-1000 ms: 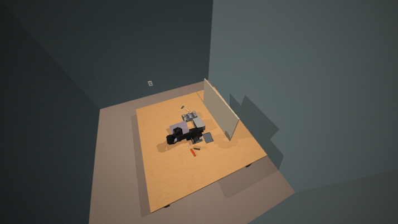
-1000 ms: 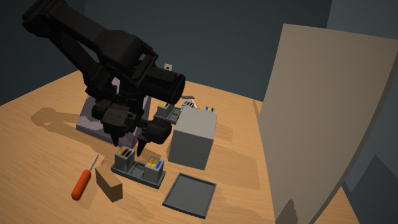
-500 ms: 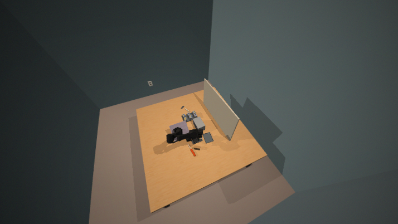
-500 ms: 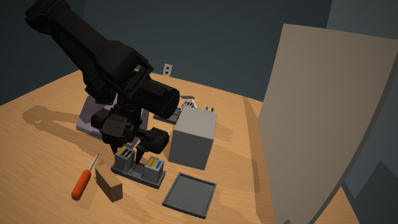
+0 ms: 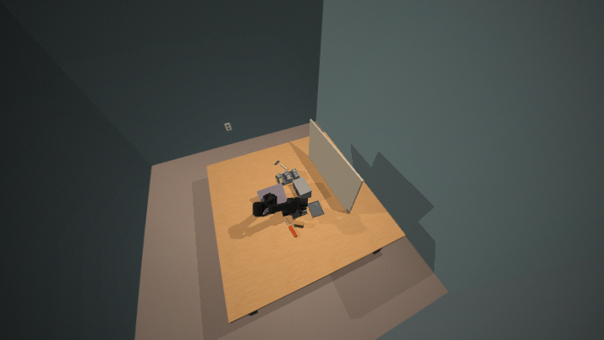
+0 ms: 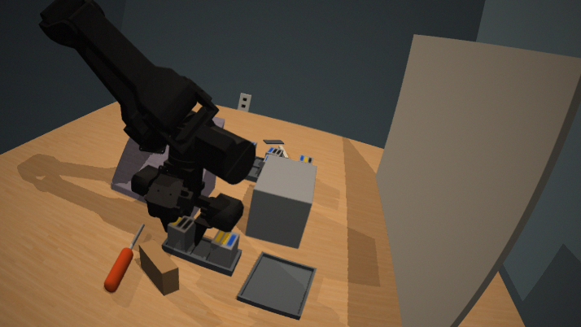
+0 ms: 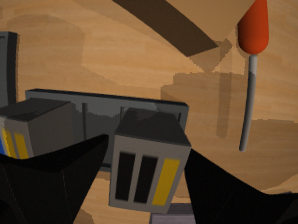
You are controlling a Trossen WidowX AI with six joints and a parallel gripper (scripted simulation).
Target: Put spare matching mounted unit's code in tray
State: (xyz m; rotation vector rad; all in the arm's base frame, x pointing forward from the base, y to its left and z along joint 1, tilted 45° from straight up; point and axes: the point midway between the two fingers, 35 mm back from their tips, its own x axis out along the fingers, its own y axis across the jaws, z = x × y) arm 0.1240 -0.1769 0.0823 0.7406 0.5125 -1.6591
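The low rack lies 40 mm ahead of my gripper tip and 10 mm below it. From my gripper tip the other things lie so: grey spare block 20 mm above; dark grey tray 170 mm ahead, 40 mm to the right, 10 mm below; brown block 10 mm behind, 100 mm to the right, 10 mm above.
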